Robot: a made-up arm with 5 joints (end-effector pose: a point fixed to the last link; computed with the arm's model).
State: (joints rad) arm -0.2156 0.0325 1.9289 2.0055 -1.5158
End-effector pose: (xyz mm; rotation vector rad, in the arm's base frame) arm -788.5 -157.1 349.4 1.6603 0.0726 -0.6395
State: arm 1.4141 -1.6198 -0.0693 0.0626 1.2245
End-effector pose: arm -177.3 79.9 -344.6 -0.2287 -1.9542 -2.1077
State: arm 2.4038 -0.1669 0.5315 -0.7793 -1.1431
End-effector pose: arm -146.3 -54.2 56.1 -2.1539 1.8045 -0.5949
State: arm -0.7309 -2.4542 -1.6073 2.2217 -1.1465
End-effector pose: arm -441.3 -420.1 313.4 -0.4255 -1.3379 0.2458
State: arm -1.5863 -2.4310 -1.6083 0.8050 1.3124
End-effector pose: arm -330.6 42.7 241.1 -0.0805 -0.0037 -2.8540
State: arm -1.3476 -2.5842 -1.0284 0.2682 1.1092
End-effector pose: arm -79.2 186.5 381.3 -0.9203 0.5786 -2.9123
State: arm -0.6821 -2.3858 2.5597 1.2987 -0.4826
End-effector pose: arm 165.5 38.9 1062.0 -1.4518 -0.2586 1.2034
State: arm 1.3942 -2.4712 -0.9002 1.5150 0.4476
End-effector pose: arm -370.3 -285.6 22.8 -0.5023 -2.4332 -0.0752
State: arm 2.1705 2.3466 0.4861 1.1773 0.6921
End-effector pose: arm 555.2 -19.7 380.2 -1.8706 2.0169 -0.7188
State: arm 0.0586 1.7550 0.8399 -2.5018 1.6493
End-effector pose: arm -66.3 -702.4 270.7 -0.0577 -2.3333 1.1536
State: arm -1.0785 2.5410 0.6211 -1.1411 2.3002
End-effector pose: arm 300.2 -245.1 -251.6 1.3800 -1.3954 -0.1189
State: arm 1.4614 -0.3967 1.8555 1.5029 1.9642
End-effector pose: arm -513.7 578.2 158.0 -0.3509 -0.2988 2.4167
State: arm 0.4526 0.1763 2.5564 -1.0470 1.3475
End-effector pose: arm -116.5 384.9 556.4 -2.0233 1.4436 0.3750
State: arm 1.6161 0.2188 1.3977 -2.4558 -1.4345
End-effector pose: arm -691.0 -43.9 21.1 0.3046 -2.0105 0.0279
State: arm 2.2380 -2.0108 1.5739 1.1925 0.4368
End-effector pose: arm 9.4 -220.1 -755.6 1.0921 -1.3213 -0.9911
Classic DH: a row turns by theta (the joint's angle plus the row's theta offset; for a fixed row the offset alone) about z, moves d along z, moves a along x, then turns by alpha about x. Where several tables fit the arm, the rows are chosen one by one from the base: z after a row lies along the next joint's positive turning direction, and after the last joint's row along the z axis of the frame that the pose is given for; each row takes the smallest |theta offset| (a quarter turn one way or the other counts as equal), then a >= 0, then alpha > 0; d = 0 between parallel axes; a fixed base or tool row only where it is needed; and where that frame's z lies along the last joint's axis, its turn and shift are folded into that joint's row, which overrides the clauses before.
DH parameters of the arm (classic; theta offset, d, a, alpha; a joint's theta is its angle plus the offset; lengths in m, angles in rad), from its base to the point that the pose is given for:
base (fixed): -1.5708 0.139 0 1.5708
joint 1: 0 0.055 -0.054 -1.5708
joint 2: -1.5708 0.224 0.169 1.5708
joint 3: -1.5708 0.005 0.387 1.5708
joint 4: -1.5708 -0.051 0.06 -1.5708
joint 5: 0.0169 0 0.237 3.1416
tool (fixed): 1.5877 0.194 0 0

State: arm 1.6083 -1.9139 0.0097 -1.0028 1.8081
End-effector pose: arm 255.6 -71.4 -281.7 0.3688 1.4039 1.4510
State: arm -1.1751 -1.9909 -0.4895 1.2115 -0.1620
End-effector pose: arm -349.9 315.9 94.7 0.9963 -0.4450 -1.9248
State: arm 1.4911 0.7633 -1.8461 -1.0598 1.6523
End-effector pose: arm -47.9 40.7 -135.7 0.4480 -1.8406 -0.1699
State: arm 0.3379 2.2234 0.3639 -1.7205 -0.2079
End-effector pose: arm -112.7 -215.7 329.2 -1.5818 -1.4059 2.2963
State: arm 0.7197 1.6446 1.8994 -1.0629 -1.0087
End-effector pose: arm -112.2 -133.7 423.1 0.9184 -1.8495 -0.8627
